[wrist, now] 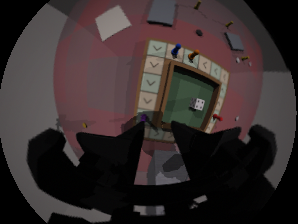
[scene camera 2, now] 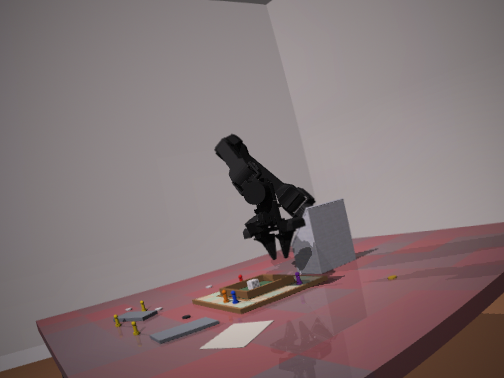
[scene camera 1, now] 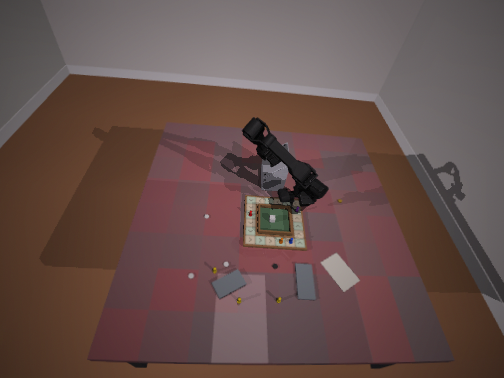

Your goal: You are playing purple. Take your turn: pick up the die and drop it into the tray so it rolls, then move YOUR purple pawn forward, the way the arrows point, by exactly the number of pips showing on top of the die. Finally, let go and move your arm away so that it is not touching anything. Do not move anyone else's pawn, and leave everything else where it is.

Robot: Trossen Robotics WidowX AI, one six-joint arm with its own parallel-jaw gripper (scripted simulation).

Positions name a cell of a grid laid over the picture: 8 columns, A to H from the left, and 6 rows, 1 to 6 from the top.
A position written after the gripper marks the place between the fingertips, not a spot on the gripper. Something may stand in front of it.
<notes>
In view: the gripper (scene camera 2: E5) and a white card (scene camera 2: D6).
The white card is seen too in the wrist view (wrist: C1) and in scene camera 1 (scene camera 1: F5). The gripper is seen too in the wrist view (wrist: E4).
</notes>
